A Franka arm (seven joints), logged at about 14 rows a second.
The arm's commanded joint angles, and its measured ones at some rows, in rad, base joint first. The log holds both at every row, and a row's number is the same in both.
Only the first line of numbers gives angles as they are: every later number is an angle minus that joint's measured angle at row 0.
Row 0, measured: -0.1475, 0.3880, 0.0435, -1.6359, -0.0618, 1.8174, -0.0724
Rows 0 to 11, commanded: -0.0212, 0.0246, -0.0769, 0.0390, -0.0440, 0.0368, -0.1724; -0.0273, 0.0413, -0.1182, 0.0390, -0.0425, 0.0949, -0.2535; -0.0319, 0.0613, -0.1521, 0.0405, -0.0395, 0.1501, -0.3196; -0.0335, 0.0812, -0.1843, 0.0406, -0.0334, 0.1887, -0.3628; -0.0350, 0.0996, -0.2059, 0.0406, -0.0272, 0.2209, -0.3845; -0.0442, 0.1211, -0.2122, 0.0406, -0.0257, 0.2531, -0.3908; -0.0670, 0.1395, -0.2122, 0.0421, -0.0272, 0.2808, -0.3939; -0.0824, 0.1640, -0.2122, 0.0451, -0.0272, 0.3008, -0.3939; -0.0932, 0.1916, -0.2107, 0.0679, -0.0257, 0.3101, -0.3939; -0.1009, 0.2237, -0.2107, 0.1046, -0.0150, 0.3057, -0.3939; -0.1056, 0.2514, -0.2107, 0.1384, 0.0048, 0.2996, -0.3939; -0.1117, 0.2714, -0.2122, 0.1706, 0.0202, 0.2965, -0.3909
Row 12, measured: -0.0913, 0.2136, -0.2190, 0.0630, -0.0153, 0.3187, -0.3685
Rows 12 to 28, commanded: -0.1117, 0.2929, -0.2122, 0.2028, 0.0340, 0.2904, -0.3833; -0.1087, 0.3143, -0.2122, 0.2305, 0.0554, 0.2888, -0.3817; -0.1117, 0.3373, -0.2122, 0.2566, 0.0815, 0.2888, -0.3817; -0.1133, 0.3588, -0.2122, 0.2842, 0.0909, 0.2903, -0.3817; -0.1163, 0.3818, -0.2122, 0.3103, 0.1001, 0.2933, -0.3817; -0.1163, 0.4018, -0.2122, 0.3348, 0.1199, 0.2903, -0.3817; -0.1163, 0.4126, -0.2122, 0.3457, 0.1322, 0.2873, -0.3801; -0.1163, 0.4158, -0.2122, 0.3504, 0.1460, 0.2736, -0.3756; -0.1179, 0.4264, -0.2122, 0.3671, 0.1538, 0.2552, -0.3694; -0.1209, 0.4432, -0.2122, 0.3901, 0.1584, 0.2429, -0.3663; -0.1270, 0.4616, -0.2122, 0.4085, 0.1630, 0.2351, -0.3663; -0.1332, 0.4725, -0.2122, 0.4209, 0.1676, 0.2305, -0.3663; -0.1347, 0.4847, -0.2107, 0.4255, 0.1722, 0.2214, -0.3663; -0.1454, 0.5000, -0.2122, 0.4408, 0.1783, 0.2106, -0.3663; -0.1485, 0.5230, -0.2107, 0.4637, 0.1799, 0.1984, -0.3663; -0.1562, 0.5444, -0.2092, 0.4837, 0.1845, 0.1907, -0.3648; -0.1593, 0.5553, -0.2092, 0.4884, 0.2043, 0.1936, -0.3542
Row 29, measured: -0.1350, 0.4932, -0.2189, 0.4094, 0.1714, 0.2282, -0.3655
